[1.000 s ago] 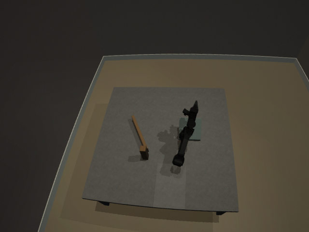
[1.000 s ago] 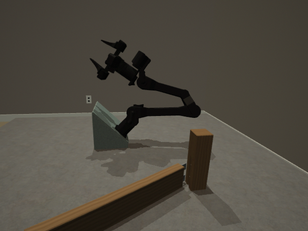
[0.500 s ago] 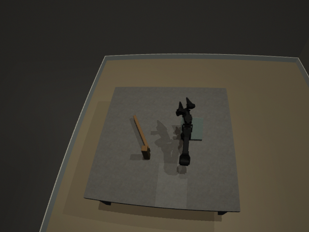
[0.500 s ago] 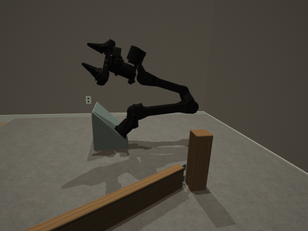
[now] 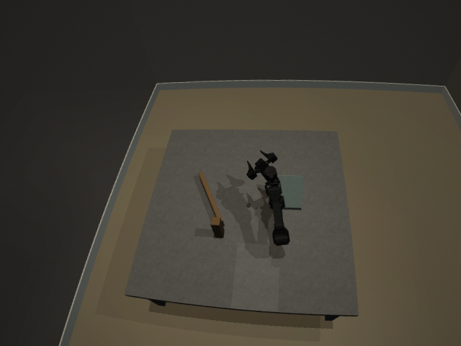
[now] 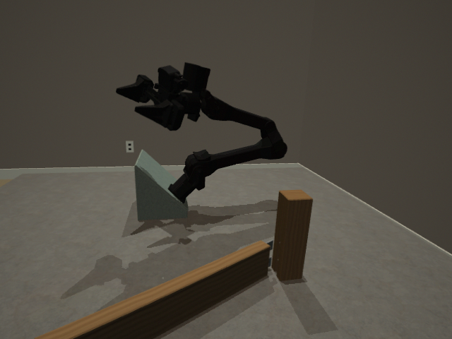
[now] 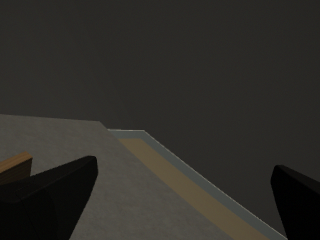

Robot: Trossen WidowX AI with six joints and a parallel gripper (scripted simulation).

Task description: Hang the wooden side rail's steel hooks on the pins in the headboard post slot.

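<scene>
The headboard post is 150 mm ahead of my gripper tip, 350 mm to the left of it and 260 mm below it.
</scene>
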